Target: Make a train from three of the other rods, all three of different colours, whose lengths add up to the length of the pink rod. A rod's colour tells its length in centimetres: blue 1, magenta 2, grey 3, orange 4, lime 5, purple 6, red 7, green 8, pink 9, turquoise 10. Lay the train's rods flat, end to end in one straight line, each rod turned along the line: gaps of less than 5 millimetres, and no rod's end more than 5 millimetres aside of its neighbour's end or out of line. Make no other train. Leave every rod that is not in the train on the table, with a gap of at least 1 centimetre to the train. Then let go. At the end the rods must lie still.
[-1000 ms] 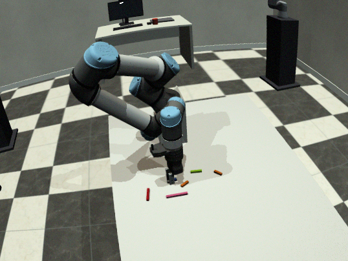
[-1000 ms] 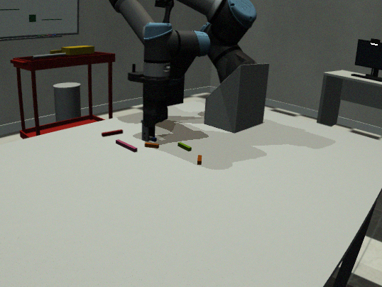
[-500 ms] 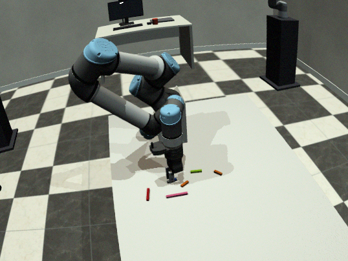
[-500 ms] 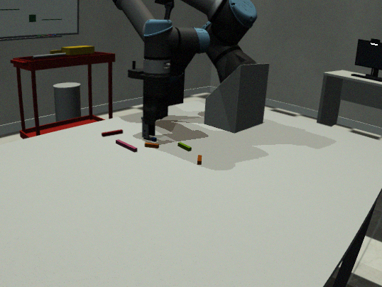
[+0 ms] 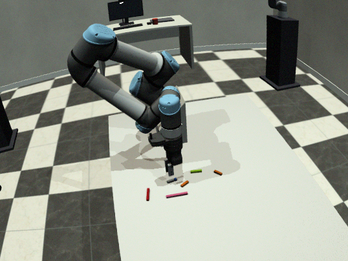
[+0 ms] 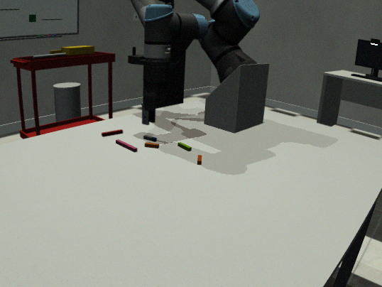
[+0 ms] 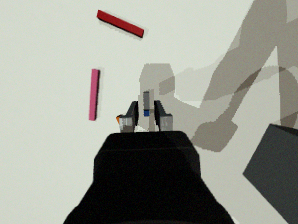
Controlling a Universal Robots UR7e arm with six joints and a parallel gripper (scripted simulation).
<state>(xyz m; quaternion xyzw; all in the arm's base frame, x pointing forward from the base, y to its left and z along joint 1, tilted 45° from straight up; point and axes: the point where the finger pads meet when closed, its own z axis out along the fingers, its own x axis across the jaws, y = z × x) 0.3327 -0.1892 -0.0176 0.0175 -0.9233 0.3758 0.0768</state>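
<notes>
The lime rod lies 20 mm behind my hand, 120 mm to the left of it and 60 mm below it. The rest, counted from my hand: grey rod: 60 mm below; pink rod: 90 mm ahead, 60 mm below; blue rod: 20 mm to the left, 60 mm below.
</notes>
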